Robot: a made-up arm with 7 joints.
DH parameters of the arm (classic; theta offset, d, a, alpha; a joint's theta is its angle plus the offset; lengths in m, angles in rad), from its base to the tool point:
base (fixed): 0 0 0 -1.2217
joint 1: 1.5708 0 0 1.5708
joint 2: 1.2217 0 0 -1.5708
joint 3: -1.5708 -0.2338 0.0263 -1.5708
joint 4: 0 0 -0.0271 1.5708
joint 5: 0 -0.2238 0 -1.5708
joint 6: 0 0 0 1.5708
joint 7: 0 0 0 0
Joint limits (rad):
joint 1: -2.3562..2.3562
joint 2: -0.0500..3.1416
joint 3: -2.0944..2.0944
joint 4: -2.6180..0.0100
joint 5: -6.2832..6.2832
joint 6: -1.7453..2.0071
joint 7: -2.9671..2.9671
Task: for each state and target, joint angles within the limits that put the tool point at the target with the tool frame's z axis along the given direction. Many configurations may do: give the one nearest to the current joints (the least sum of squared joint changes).
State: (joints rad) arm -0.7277 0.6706 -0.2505 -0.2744 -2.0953 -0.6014 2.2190
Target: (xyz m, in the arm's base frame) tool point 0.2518 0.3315 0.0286 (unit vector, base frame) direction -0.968 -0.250 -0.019
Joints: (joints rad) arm -0.4441 1.1242 0.4805 -1.1082 -1.8535 -0.5892 2.2190
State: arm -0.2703 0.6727 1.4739 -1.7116 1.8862 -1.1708 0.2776
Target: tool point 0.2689 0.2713 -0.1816 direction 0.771 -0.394 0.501
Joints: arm -0.6313 0.3370 1.2683 -1.0481 1.6490 -1.6433 0.2776
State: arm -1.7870 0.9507 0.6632 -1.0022 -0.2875 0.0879 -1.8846
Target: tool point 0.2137 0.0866 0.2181 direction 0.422 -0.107 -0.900
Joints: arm -1.4268 0.4216 0.6079 -1.8546 -0.2307 -0.2504 -1.8846
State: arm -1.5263 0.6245 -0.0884 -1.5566 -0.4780 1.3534 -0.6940
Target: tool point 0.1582 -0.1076 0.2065 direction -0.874 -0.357 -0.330
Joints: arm -1.5478 0.3588 -0.1355 -2.0600 -0.5045 1.8557 -0.6940
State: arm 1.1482 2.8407 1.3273 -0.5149 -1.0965 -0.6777 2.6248
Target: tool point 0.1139 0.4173 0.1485 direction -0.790 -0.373 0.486
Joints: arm 1.2879 1.9425 1.2304 -0.4744 -0.7022 -0.9887 2.6248
